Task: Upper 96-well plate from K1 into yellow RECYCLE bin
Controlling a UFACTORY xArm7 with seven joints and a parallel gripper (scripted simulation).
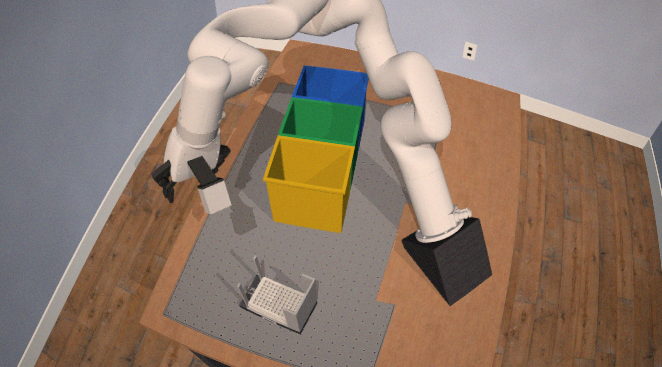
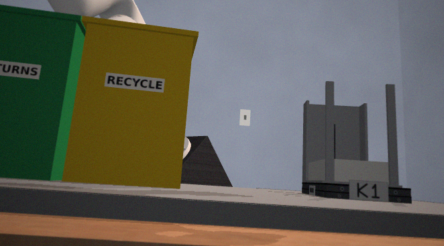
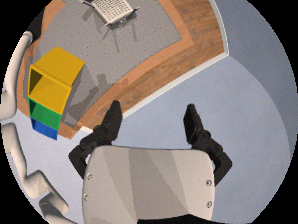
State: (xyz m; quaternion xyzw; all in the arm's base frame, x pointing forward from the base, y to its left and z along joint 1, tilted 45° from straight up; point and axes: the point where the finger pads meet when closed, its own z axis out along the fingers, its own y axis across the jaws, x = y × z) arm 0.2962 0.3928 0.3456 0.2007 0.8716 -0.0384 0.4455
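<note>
Right now my hand is 8 cm past the K1 sign, 6 cm to the right of it and 32 cm above it. Also, from my hand: green bin (20 cm behind, 33 cm to the right, 24 cm below); then yellow bin (20 cm behind, 20 cm to the right, 24 cm below); then blue bin (21 cm behind, 47 cm to the right, 24 cm below).
</note>
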